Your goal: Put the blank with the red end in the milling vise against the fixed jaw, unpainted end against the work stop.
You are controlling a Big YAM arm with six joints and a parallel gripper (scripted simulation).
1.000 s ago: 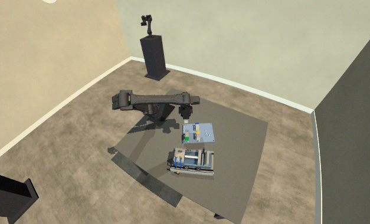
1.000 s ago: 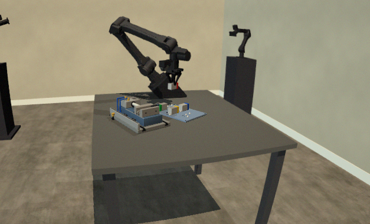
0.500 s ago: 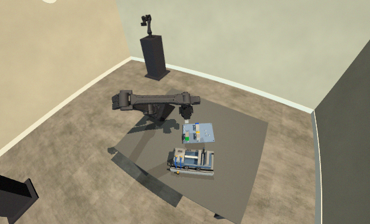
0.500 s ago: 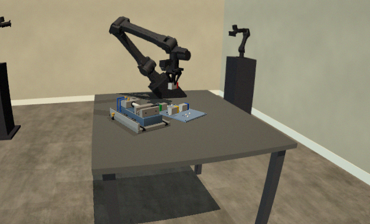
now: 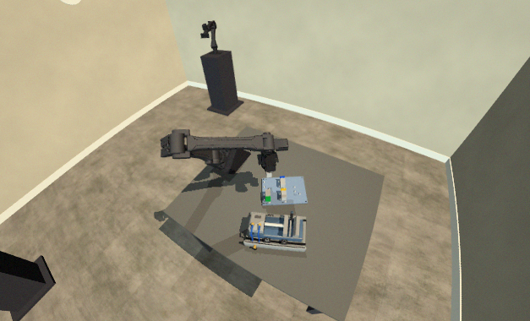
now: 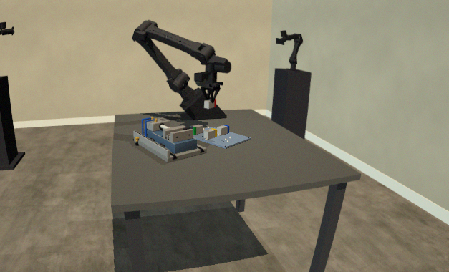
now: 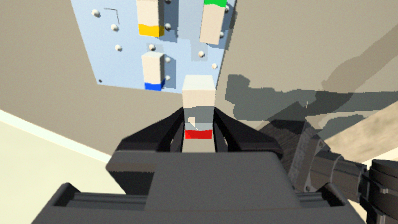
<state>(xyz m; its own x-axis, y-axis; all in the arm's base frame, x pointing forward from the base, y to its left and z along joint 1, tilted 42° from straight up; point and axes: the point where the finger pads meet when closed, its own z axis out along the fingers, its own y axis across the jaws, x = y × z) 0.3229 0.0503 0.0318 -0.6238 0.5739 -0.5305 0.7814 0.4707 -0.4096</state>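
The work stop rod lies 22 cm ahead of my hand, 16 cm to the right of it and 7 cm below it. The rest, counted from my hand: grey bar with red end: 2 cm below; blue-ended blank: 6 cm ahead, 5 cm to the left, 13 cm below; green-ended blank: 4 cm ahead, 7 cm to the right, 13 cm below.
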